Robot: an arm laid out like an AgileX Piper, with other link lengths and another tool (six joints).
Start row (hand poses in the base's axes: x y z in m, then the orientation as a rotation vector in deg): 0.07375 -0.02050 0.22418 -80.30 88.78 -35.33
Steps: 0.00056 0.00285 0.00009 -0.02 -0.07 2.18; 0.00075 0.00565 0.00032 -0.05 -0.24 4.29; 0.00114 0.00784 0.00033 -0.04 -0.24 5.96; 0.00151 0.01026 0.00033 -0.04 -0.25 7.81; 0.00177 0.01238 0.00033 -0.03 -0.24 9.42; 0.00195 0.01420 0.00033 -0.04 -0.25 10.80; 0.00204 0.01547 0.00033 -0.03 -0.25 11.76; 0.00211 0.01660 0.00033 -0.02 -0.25 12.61; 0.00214 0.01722 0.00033 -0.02 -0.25 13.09; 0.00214 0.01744 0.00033 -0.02 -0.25 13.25; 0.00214 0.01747 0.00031 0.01 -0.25 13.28
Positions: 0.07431 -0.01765 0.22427 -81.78 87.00 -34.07; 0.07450 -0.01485 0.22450 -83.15 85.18 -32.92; 0.07489 -0.01266 0.22451 -84.25 83.83 -31.90; 0.07526 -0.01024 0.22451 -85.45 82.32 -30.78; 0.07552 -0.00812 0.22451 -86.48 81.01 -29.78; 0.07570 -0.00630 0.22451 -87.36 79.87 -28.95; 0.07579 -0.00503 0.22451 -87.95 79.07 -28.35; 0.07586 -0.00390 0.22451 -88.47 78.37 -27.82; 0.07589 -0.00328 0.22451 -88.77 77.97 -27.53; 0.07589 -0.00306 0.22451 -88.87 77.84 -27.43; 0.07589 -0.00303 0.22449 -88.86 77.81 -27.38
